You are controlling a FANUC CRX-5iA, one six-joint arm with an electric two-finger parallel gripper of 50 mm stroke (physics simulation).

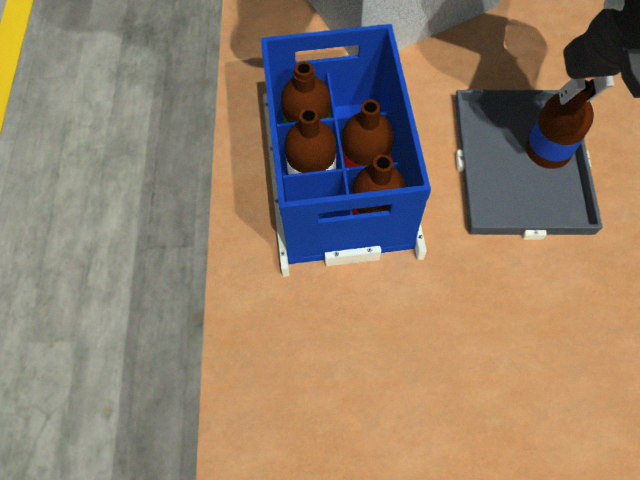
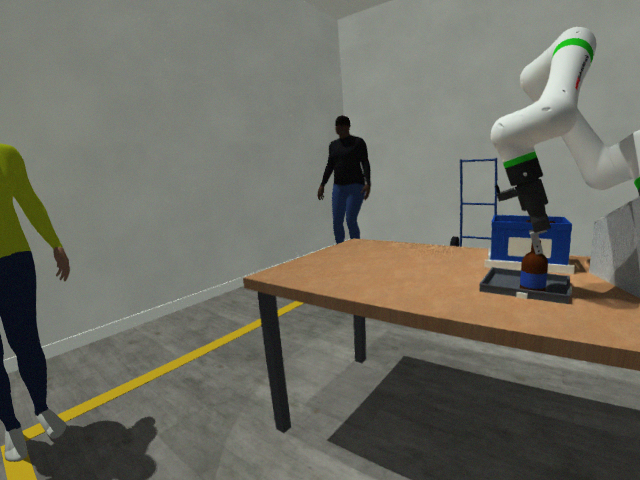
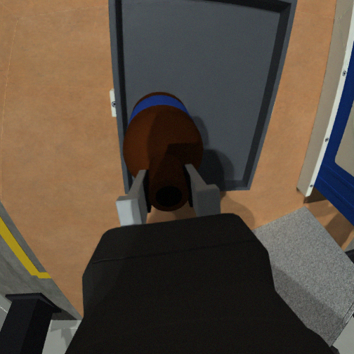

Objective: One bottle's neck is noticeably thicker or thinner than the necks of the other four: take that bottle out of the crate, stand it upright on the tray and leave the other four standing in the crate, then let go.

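A bottle is there for me in image 1 and image 3, and in image 2 (534, 268) as well. What I see of the bottle (image 3: 160, 136) is the same spot as on the bottle (image 1: 579, 118). My gripper appears in image 1, in image 2 (539, 252) and in image 3. On my gripper (image 3: 132, 209) I find the same spot as on the gripper (image 1: 608, 81).
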